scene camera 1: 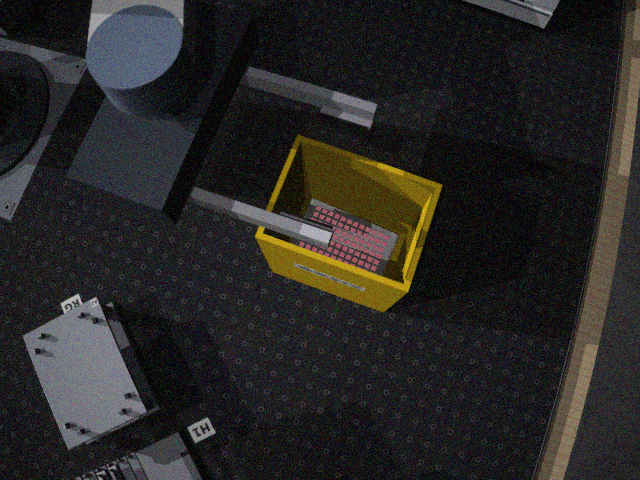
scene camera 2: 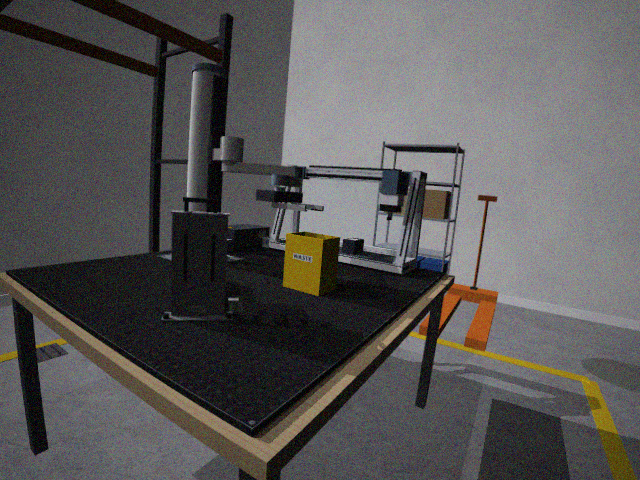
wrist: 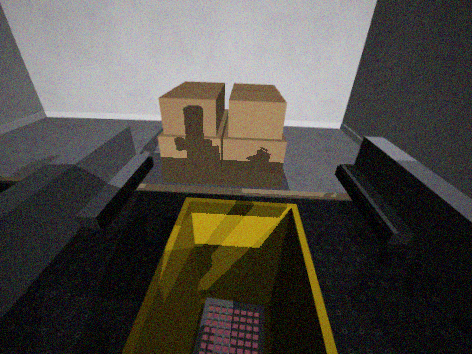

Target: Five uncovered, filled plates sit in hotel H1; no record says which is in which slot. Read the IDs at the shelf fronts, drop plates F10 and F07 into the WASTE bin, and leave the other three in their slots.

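Frame: origin at the arm's base, x back, y right, z up, level; millimetres.
Seen in the pictures: gripper, fingertip midpoint: (scene camera 1: 353,174) (scene camera 2: 314,208) (wrist: 244,150).
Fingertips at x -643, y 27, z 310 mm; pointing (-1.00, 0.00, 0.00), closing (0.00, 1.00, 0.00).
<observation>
Pixels of each thing's top centre, then the offset from my fingertips to it.
- yellow WASTE bin at its top centre: (wrist: 236,267) (scene camera 1: 350,209) (scene camera 2: 313,235) dx -3, dy -1, dz -98 mm
- grey plate with pink-filled wells, top centre: (scene camera 1: 343,243) dx -1, dy -5, dz -264 mm
My gripper (scene camera 1: 343,173) (scene camera 2: 311,206) (wrist: 244,150) is open, its two grey fingers spread wide and empty above the yellow WASTE bin (scene camera 1: 330,277) (scene camera 2: 303,271) (wrist: 313,280). A grey plate with pink-filled wells (scene camera 1: 361,237) (wrist: 230,330) lies down inside the bin; one finger partly covers it in scene camera 1. A thin dark edge shows beside that finger; I cannot tell whether a second plate lies there. No ID is readable on what lies in the bin. Hotel H1 (scene camera 1: 168,454) (scene camera 2: 199,263) stands towards the lower left in scene camera 1, its slots and plates' IDs unreadable.
The RG stand (scene camera 1: 85,374), a pale plate with small black pegs, stands beside the hotel. The SCARA column (scene camera 2: 201,139) rises behind the hotel. A gantry frame (scene camera 2: 413,222) stands beyond the bin. Cardboard boxes (wrist: 257,117) stand beyond the table's wooden edge (wrist: 215,190).
</observation>
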